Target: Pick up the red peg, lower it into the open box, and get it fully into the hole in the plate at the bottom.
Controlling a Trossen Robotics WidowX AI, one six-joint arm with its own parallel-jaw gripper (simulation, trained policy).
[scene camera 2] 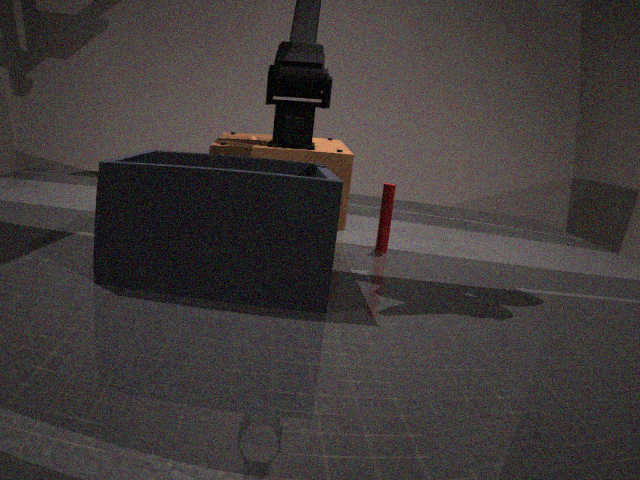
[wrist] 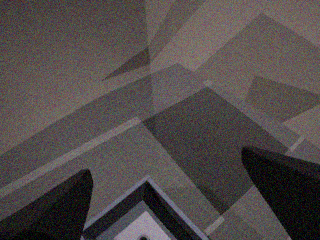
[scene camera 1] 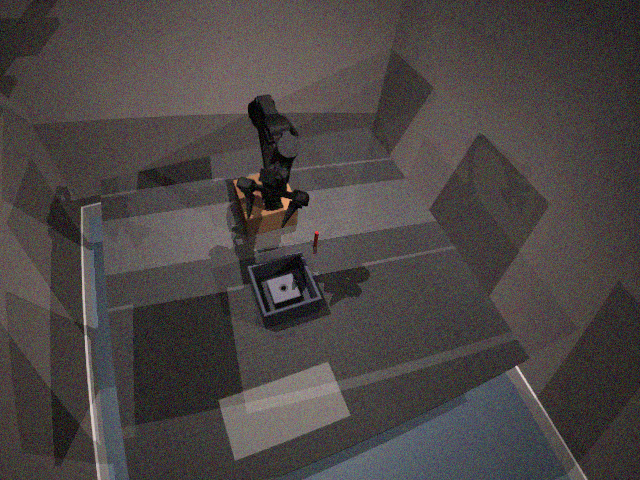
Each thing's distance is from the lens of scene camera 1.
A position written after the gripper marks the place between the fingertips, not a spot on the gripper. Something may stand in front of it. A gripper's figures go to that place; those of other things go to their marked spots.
gripper (scene camera 1: 264,223): 0.96 m
dark box (scene camera 1: 259,273): 1.27 m
